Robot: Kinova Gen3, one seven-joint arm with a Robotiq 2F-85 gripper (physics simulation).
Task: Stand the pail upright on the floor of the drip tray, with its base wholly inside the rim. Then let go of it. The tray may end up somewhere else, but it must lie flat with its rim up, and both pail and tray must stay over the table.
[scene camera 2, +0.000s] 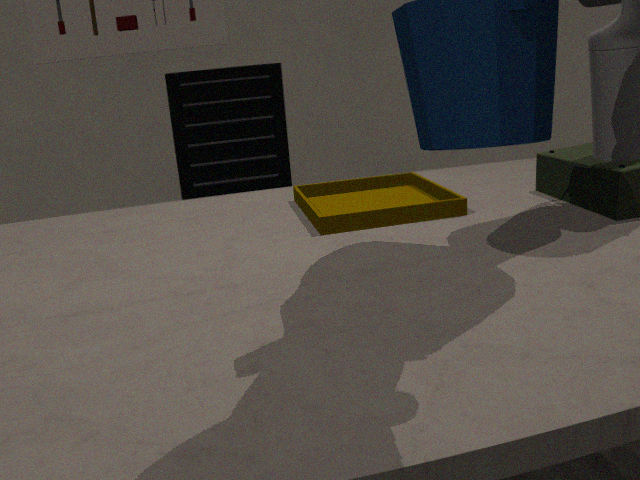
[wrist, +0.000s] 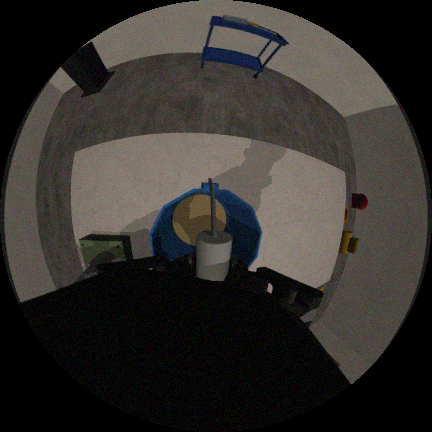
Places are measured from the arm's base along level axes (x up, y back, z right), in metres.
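Pixels of known places: gripper, fingertip midpoint: [wrist: 213,261]; arm's base, origin of the base link: [scene camera 2: 622,155].
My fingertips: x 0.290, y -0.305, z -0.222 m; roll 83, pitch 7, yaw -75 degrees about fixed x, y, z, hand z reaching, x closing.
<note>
Ahead of a thing's pixels: the offset from my fingertips to its middle. "spot": to the spot under its first point.
The blue pail @[spot: dx -0.141, dy -0.026, dz -0.079 m] [scene camera 2: 480,77] [wrist: 245,220] hangs upright or nearly so in the air; in the scene view its base is above table height, to the right of the tray and partly above its right end in the picture. Its top is cut off there. My gripper [wrist: 213,261] is shut on the light grey grip of the pail's handle, with the bail wire running up from it; it is out of frame in the scene view. The yellow drip tray @[dx -0.355, dy -0.100, dz +0.310 m] [scene camera 2: 392,217] lies flat, rim up, on the table with its visible floor bare. I cannot make out the tray in the wrist view.
A green block [scene camera 2: 573,178] [wrist: 107,247] with a grey column on it stands right of the tray in the scene view. The table's front edge [scene camera 2: 516,442] is at lower right. A blue trolley [wrist: 232,57] stands beyond the table. Shadows cross the table.
</note>
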